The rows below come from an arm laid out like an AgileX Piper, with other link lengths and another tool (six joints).
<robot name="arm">
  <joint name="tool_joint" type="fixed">
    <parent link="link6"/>
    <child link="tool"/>
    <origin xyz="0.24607 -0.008 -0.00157" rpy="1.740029 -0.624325 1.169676"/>
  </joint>
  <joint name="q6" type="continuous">
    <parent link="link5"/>
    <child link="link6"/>
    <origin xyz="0.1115 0 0.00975" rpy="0 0 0"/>
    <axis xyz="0.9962 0 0.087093"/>
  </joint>
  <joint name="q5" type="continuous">
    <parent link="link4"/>
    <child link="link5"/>
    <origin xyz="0 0 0" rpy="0 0 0"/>
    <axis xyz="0 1 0"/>
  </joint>
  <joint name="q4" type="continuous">
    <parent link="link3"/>
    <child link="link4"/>
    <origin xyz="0.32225 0 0.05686" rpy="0 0 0"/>
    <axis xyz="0.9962 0 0.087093"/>
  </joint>
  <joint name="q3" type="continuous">
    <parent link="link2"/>
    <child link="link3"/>
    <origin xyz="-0.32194 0 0.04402" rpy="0 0 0"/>
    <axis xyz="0 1 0"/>
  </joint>
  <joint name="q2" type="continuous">
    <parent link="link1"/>
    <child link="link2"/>
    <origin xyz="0 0 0" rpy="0 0 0"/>
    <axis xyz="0 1 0"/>
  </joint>
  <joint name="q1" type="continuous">
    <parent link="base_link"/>
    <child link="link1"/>
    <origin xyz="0 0 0.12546" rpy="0 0 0"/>
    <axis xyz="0 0 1"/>
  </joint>
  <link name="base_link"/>
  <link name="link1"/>
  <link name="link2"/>
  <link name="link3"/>
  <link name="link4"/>
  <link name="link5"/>
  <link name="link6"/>
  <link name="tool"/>
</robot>
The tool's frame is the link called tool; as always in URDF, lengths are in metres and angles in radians. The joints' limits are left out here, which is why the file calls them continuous.
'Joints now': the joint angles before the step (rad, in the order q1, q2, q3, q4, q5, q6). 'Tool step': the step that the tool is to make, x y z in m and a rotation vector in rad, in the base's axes. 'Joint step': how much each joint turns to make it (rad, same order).
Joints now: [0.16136 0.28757 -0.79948 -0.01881 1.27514 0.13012]
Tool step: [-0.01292 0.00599 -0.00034 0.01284 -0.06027 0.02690]
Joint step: [-0.00007 -0.10788 0.04420 0.02440 0.00200 -0.02092]
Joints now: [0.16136 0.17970 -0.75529 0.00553 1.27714 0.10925]
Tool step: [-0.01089 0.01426 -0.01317 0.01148 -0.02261 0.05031]
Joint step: [0.00003 -0.08453 0.05721 0.04778 0.00416 -0.03579]
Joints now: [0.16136 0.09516 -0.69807 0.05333 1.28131 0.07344]
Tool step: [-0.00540 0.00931 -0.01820 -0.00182 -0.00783 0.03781]
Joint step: [0.00005 -0.06551 0.06289 0.03109 -0.00267 -0.03267]
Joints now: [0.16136 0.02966 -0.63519 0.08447 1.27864 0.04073]
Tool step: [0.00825 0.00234 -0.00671 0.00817 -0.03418 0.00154]
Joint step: [0.00003 -0.04244 0.05615 0.00418 -0.04862 -0.00395]
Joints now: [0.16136 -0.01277 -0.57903 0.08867 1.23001 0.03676]
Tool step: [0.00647 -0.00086 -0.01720 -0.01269 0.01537 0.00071]
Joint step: [-0.00007 -0.00350 0.04861 -0.00411 -0.02721 -0.00975]
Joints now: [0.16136 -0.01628 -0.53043 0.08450 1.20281 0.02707]
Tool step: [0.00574 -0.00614 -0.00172 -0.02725 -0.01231 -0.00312]
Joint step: [0.00005 0.00000 0.01393 -0.01890 -0.02056 -0.01717]
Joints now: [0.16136 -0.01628 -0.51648 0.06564 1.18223 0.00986]
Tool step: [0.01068 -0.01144 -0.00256 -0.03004 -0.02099 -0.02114]
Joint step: [-0.00003 -0.00174 0.02706 -0.03768 -0.04109 -0.00375]
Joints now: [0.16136 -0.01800 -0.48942 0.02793 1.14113 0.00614]
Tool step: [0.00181 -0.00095 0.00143 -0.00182 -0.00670 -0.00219]
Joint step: [-0.00002 -0.00001 0.00166 -0.00358 -0.00798 -0.00002]
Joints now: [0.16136 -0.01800 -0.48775 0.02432 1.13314 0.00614]
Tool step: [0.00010 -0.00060 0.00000 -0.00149 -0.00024 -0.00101]
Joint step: [0.00006 0.00001 0.00000 -0.00187 -0.00001 0.00005]
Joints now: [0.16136 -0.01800 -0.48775 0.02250 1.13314 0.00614]
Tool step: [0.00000 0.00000 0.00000 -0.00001 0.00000 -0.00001]
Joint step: [-0.00007 0.00000 0.00000 0.00005 0.00000 -0.00006]
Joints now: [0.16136 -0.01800 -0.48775 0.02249 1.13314 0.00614]
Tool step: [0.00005 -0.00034 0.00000 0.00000 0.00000 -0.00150]
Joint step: [-0.00143 -0.00001 0.00000 -0.00006 0.00002 0.00006]
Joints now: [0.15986 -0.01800 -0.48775 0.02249 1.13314 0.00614]
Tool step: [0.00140 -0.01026 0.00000 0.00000 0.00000 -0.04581]
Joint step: [-0.04576 0.00001 0.00000 -0.00005 -0.00001 0.00005]
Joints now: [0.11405 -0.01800 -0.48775 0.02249 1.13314 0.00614]
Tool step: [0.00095 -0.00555 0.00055 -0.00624 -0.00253 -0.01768]
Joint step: [-0.01320 0.00000 0.00002 -0.00790 -0.00187 0.00007]
